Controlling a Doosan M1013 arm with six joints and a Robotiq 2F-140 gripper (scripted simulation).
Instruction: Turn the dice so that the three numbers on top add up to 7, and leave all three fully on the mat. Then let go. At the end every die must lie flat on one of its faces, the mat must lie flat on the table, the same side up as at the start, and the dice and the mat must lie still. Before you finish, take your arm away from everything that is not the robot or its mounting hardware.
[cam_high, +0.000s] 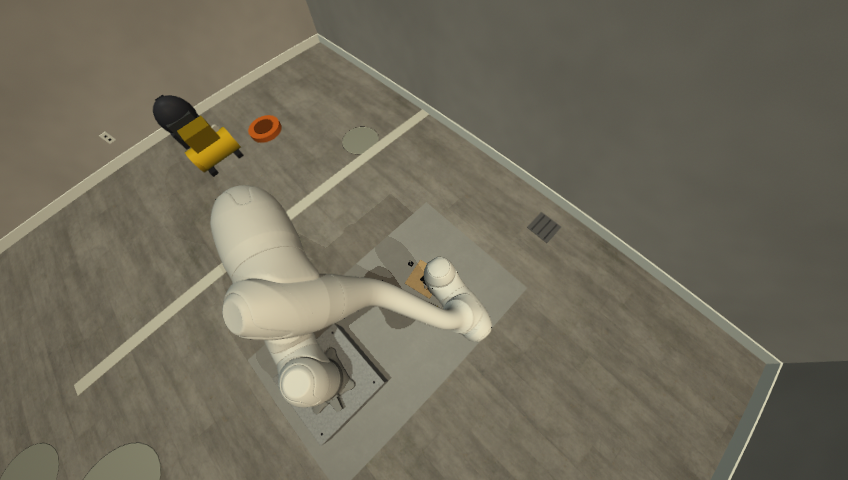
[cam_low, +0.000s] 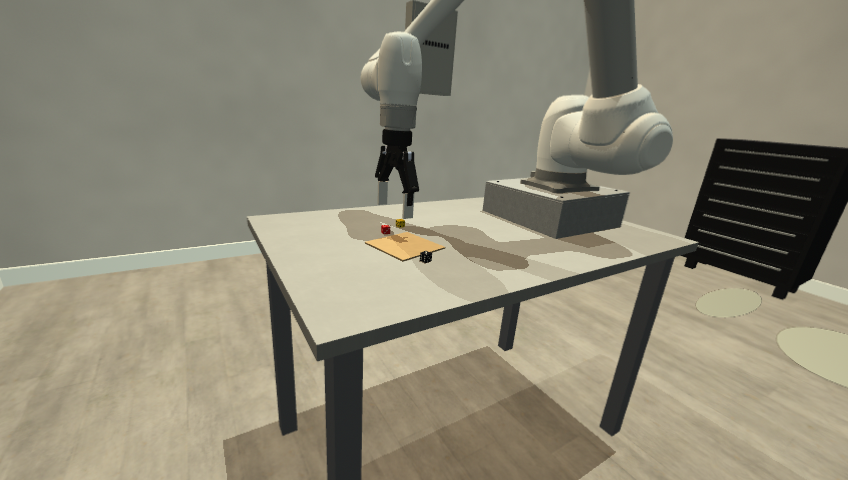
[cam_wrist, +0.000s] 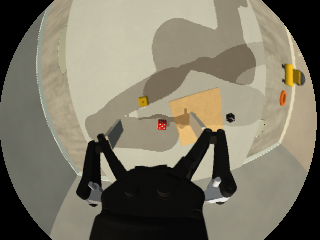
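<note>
My gripper is now 50 mm above the red die, 30 mm short of it and 20 mm to the right of it. From my hand the other things lie so: tan mat: 120 mm to the left, 60 mm below, 10 mm ahead; yellow die: 50 mm below, 30 mm to the right, 30 mm behind; small white die: 220 mm to the left, 50 mm below.
</note>
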